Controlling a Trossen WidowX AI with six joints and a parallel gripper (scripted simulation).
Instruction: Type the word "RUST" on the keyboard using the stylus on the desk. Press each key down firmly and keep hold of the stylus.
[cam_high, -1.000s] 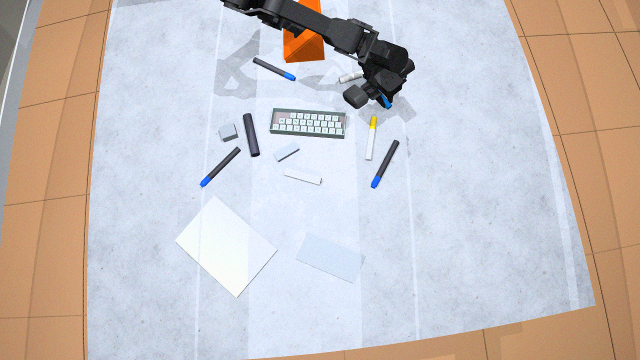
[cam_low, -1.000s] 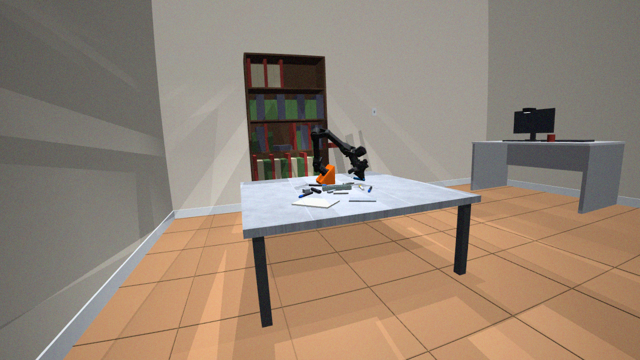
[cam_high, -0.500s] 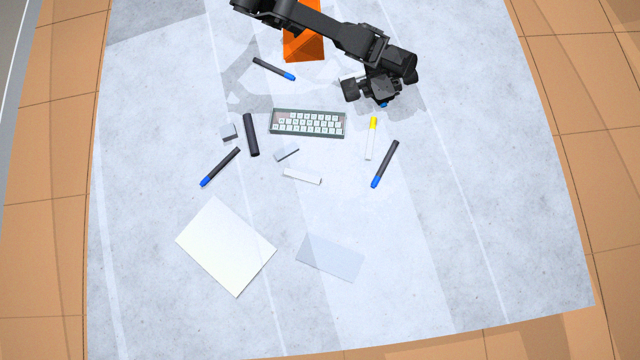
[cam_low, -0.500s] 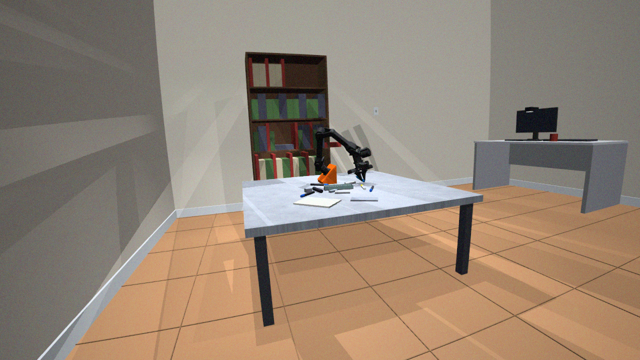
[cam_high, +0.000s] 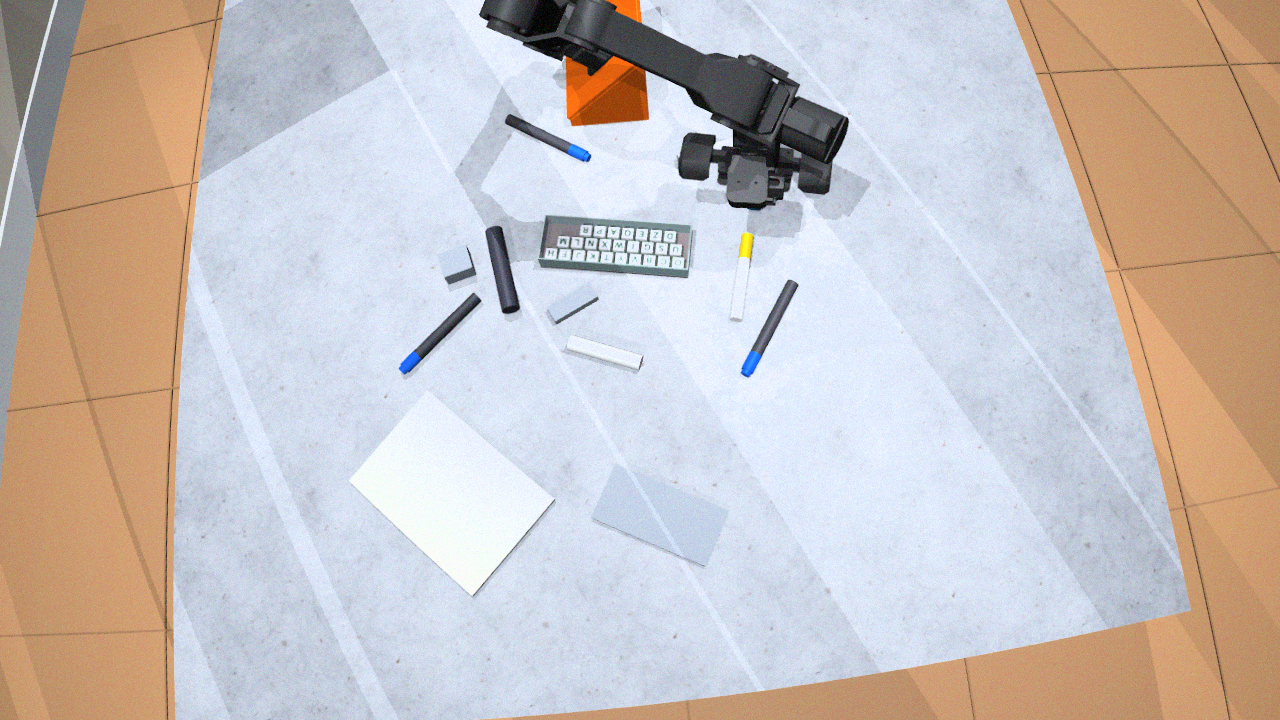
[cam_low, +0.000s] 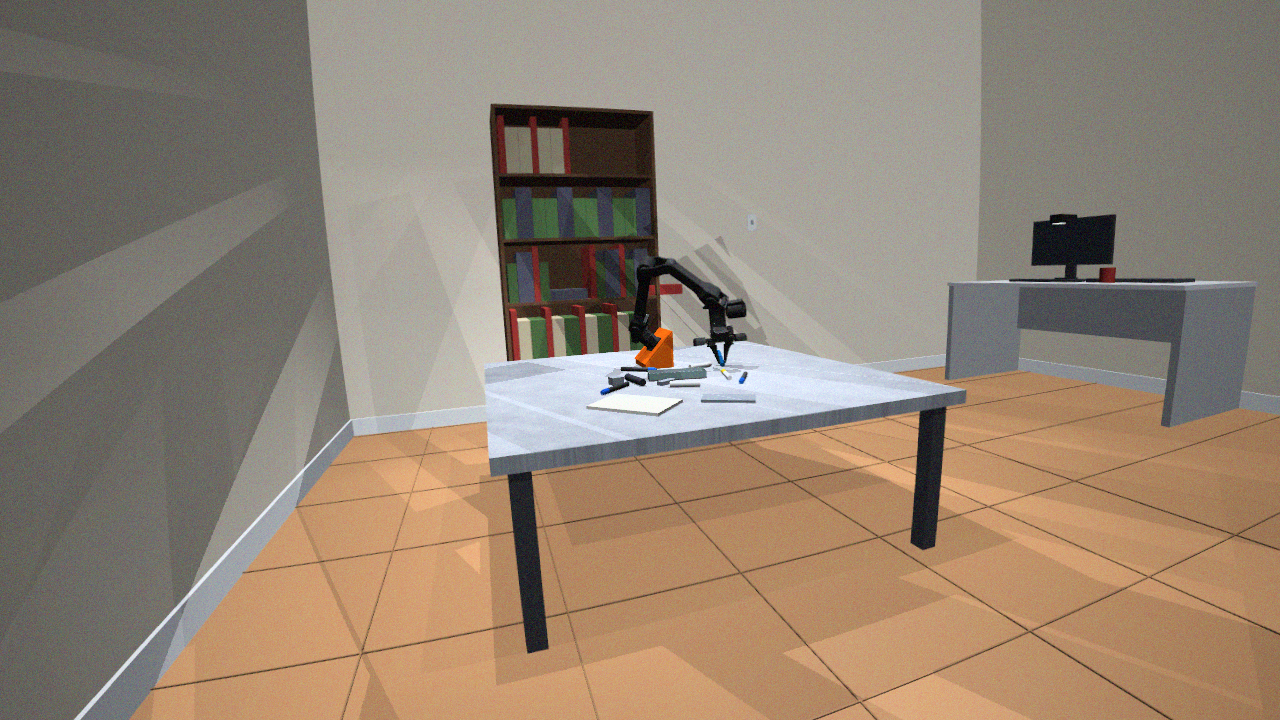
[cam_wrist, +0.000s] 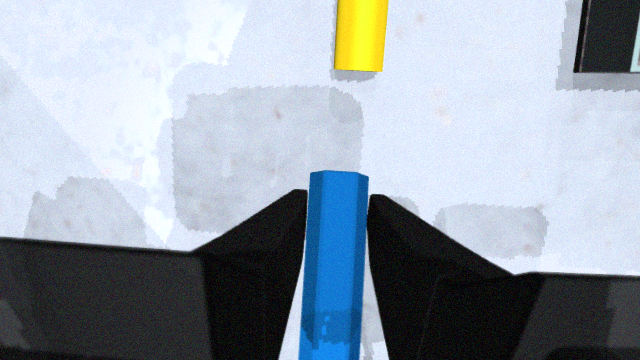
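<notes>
Right now the blue stylus is 6 cm behind my gripper tip, 3 cm above it and 2 cm to the left of it. Also, from my gripper tip: yellow-capped marker: 8 cm ahead, 3 cm to the right, 2 cm below; T key: 20 cm to the right, 5 cm ahead, 2 cm below; dark cylinder: 34 cm to the right, 5 cm ahead, 2 cm below.
</notes>
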